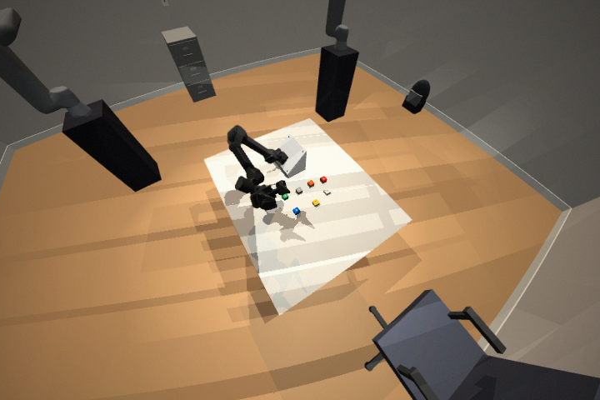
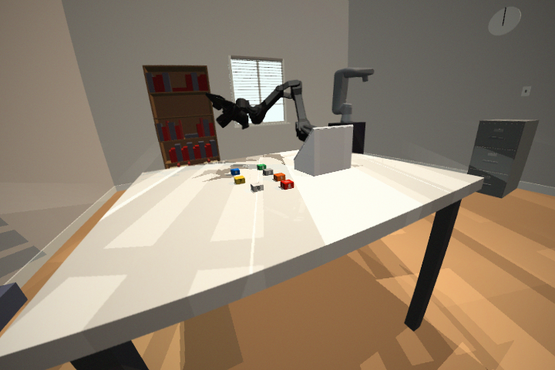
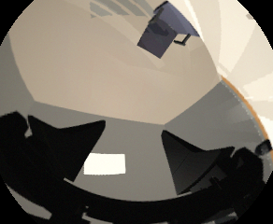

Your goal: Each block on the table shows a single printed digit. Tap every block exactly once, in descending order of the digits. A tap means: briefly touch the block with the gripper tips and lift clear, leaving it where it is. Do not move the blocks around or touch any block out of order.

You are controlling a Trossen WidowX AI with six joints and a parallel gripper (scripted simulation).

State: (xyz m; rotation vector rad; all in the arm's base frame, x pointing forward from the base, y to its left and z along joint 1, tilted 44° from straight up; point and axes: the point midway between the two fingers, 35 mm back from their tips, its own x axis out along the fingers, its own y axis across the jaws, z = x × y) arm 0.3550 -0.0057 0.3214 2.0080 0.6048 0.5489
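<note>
Now: gripper tip 40 mm past the blue block, 100 mm to the right of it and 310 mm above it. The rest, counted from my gripper tip: yellow block (30 mm behind, 220 mm to the left, 310 mm below); grey block (150 mm behind, 190 mm to the left, 310 mm below); green block (160 mm behind, 90 mm to the left, 310 mm below).
</note>
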